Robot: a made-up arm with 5 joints.
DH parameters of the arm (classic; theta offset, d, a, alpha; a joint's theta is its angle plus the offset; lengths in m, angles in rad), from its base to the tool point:
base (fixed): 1.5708 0.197 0 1.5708
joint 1: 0 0.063 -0.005 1.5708
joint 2: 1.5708 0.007 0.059 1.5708
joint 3: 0 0.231 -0.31 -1.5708
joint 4: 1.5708 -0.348 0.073 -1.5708
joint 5: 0 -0.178 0.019 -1.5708
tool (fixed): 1.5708 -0.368 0 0
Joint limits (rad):
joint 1: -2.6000..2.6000
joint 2: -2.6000..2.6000
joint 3: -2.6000..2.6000
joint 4: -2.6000..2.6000
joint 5: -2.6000..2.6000
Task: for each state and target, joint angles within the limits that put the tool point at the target. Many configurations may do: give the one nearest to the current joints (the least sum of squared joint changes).
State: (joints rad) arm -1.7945 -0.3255 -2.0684 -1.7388 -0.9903
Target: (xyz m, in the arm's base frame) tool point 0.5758 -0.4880 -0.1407
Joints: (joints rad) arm -1.4791 0.1593 -2.6000 -1.6924 -1.2980
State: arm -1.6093 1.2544 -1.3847 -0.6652 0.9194
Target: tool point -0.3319 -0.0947 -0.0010
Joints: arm -1.5977 0.9961 -1.3516 0.1024 1.7090
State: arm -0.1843 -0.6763 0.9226 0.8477 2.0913
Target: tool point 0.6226 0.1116 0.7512
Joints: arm -0.0198 -0.4118 1.3636 0.8523 2.2773
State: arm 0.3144 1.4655 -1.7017 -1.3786 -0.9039
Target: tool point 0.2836 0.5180 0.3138
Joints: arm 0.8742 0.8562 -1.0577 -1.2440 -0.6878
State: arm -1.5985 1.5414 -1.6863 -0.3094 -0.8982
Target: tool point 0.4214 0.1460 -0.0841
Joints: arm -1.0083 1.1749 -1.2749 0.2051 -1.2137
